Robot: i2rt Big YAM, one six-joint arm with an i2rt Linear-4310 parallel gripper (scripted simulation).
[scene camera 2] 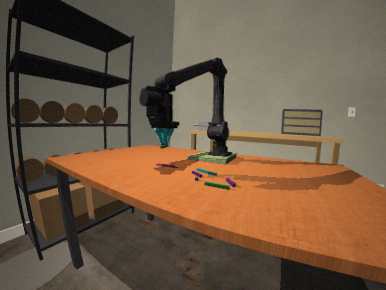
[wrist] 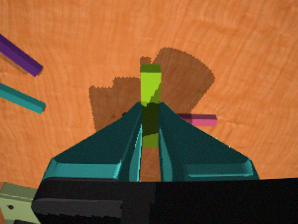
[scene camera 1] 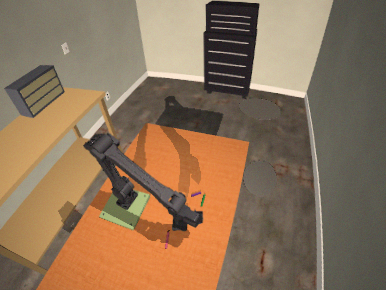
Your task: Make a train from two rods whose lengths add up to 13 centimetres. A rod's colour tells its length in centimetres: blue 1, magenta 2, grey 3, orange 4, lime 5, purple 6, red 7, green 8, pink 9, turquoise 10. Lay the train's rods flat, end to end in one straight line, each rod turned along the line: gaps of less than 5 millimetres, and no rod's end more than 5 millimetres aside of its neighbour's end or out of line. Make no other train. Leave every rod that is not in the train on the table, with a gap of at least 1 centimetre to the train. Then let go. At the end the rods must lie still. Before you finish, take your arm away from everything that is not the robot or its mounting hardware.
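Observation:
My gripper, visible. Lime rod, visible too.

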